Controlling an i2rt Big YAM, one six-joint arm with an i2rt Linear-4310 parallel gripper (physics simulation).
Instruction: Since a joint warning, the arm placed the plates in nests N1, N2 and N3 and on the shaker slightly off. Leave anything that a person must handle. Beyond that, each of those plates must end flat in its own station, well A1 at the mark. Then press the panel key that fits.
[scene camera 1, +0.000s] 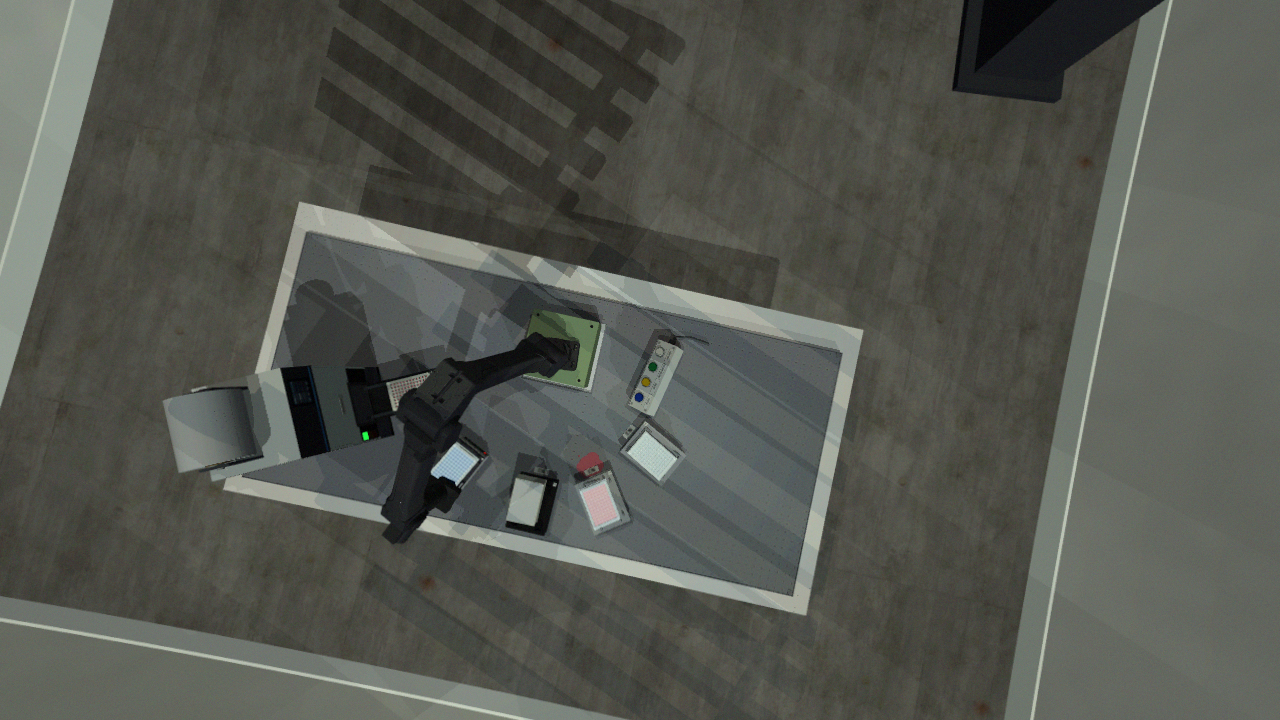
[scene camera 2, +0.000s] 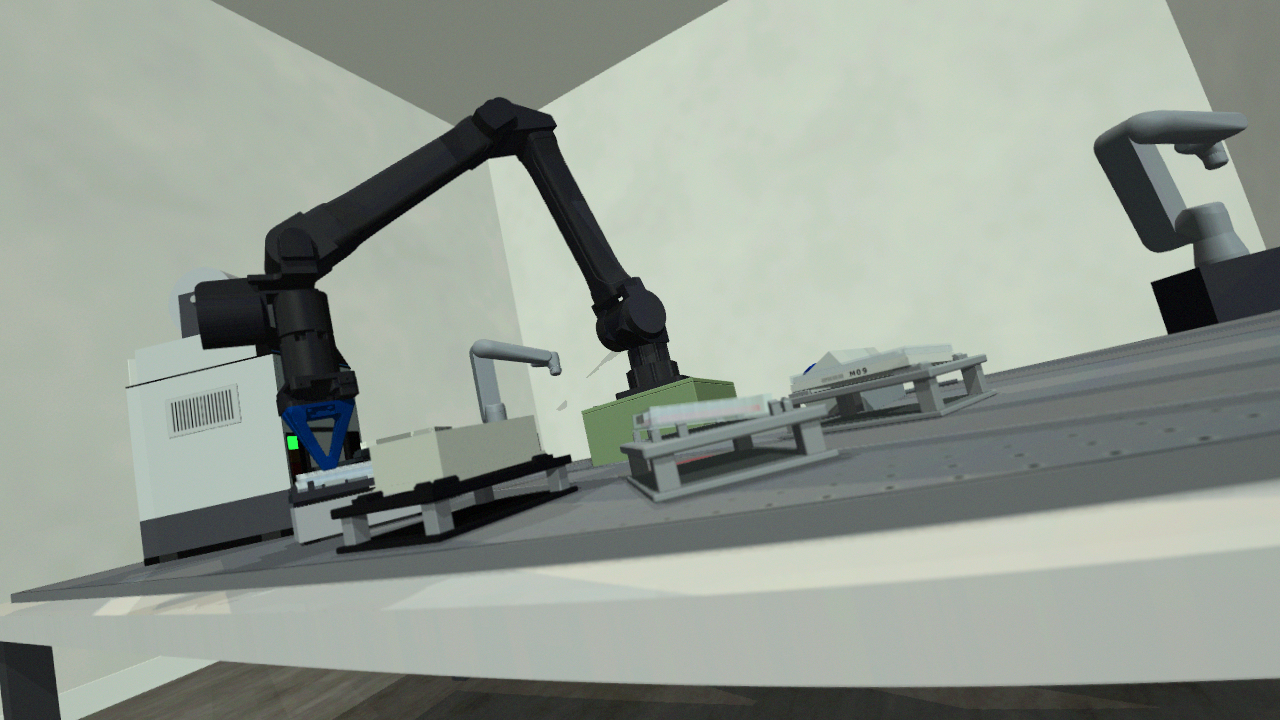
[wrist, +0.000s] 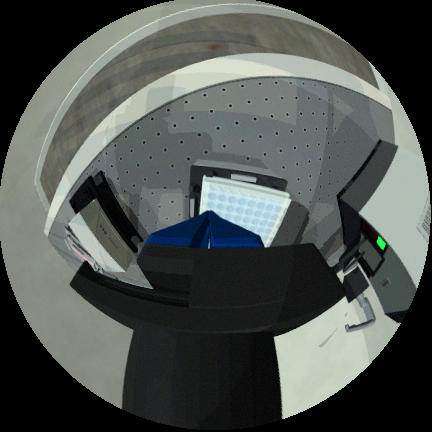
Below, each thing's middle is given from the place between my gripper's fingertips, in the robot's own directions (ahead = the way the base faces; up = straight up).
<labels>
Now: hand 40 mm past the pale blue well plate (scene camera 2: 359, 471), 10 mm to the left of it and 10 mm above it.
</labels>
